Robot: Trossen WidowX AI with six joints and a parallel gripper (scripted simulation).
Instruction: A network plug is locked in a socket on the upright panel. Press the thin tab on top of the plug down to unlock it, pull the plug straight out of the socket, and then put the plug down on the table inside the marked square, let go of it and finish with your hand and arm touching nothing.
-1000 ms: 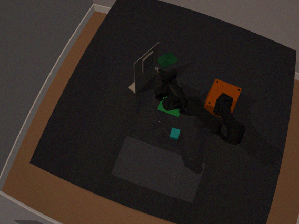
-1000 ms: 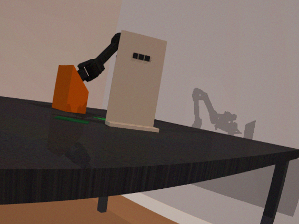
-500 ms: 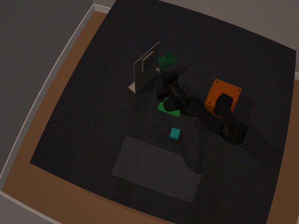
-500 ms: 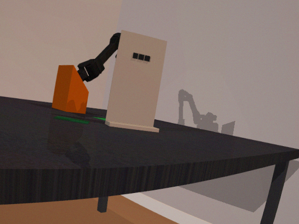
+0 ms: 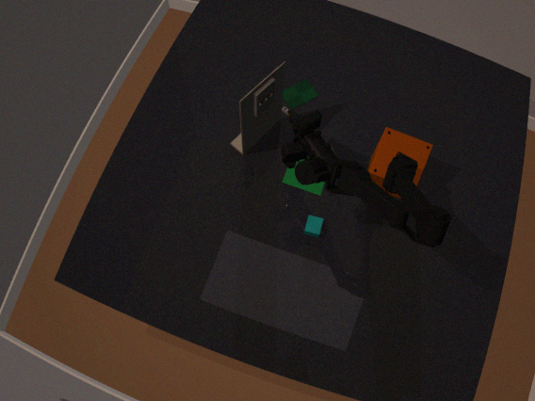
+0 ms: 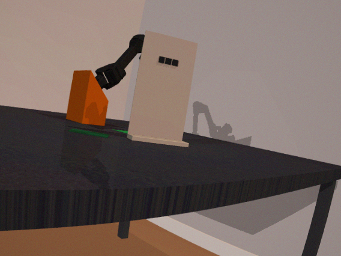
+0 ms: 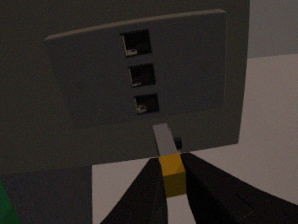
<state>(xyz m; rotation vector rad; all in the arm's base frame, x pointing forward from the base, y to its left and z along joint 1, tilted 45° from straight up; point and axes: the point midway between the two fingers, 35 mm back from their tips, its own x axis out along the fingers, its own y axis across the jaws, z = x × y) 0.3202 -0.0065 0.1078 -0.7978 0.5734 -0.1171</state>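
My gripper tip is 9 cm short of the beige upright panel, 2 cm to the left of it and 10 cm above it. From my gripper tip the other things lie so: teal cube 18 cm behind, 18 cm to the left, 23 cm below; then network plug right at my gripper tip; then dark green square 4 cm ahead, 21 cm to the right, 24 cm below.
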